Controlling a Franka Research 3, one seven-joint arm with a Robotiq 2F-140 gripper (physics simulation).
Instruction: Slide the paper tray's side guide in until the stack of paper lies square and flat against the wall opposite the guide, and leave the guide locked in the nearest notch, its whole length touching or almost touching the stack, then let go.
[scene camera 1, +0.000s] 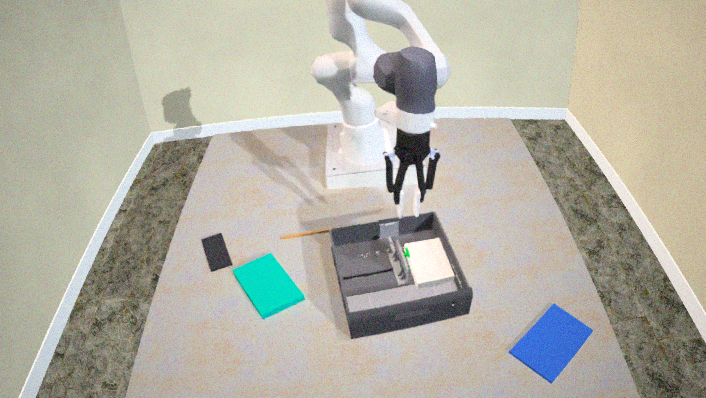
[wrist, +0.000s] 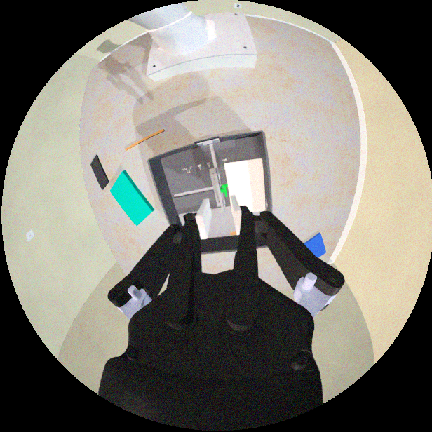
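The dark paper tray (scene camera 1: 410, 320) (wrist: 162, 192) stands on the floor. Its grey side guide (scene camera 1: 398, 260) (wrist: 215, 182) is upright, left of the cream paper stack (scene camera 1: 431, 262) (wrist: 246, 185). A green latch (scene camera 1: 407, 252) (wrist: 224, 190) shows on the guide's side facing the stack. A narrow strip shows between guide and stack in the wrist view; contact is unclear. The stack lies flat, roughly square, close along the right wall; whether it touches is unclear. My gripper (scene camera 1: 409, 209) (wrist: 220, 205) is partly open and empty, above the tray and apart from the guide.
A teal block (scene camera 1: 268, 285) (wrist: 131, 198) and a black slab (scene camera 1: 216, 252) (wrist: 99, 172) lie left of the tray. An orange stick (scene camera 1: 305, 233) (wrist: 145, 139) lies near its back left corner. A blue slab (scene camera 1: 551, 343) (wrist: 316, 246) lies at the front right.
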